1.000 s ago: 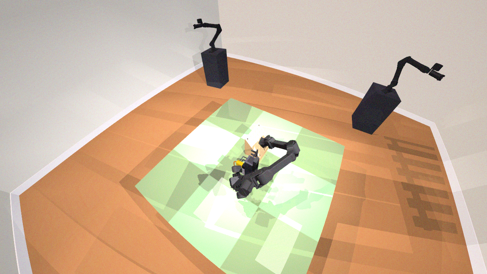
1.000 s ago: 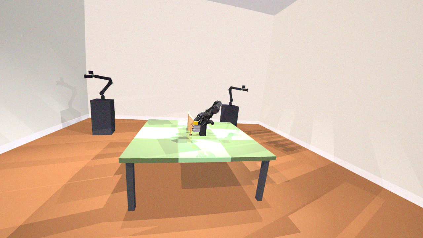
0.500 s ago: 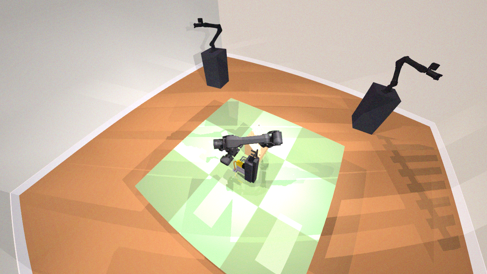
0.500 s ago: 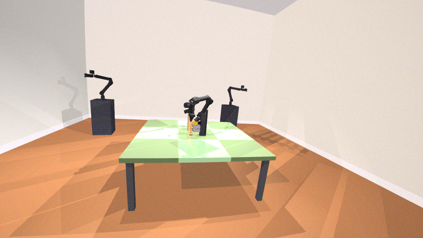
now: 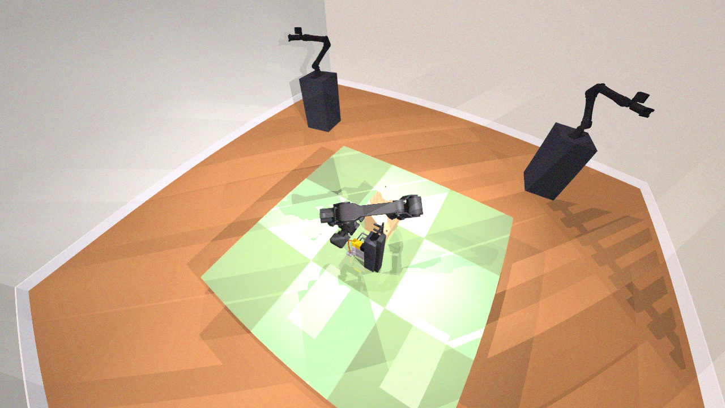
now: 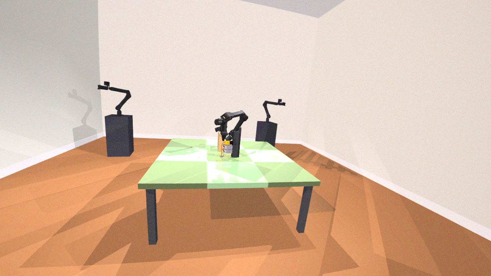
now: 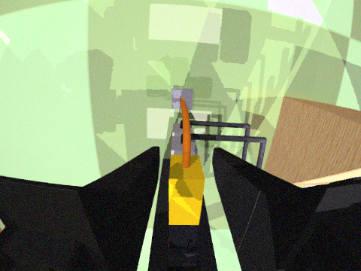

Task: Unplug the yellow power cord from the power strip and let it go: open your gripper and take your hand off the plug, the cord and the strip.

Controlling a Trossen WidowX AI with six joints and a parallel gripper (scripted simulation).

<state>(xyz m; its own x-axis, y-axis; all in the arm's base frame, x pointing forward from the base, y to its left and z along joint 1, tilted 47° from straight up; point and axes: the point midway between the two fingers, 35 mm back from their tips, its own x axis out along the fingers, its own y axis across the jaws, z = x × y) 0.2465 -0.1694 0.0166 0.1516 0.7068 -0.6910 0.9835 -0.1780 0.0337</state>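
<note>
The yellow plug is 6 cm to the left of my gripper tip and 1 cm below it.
</note>
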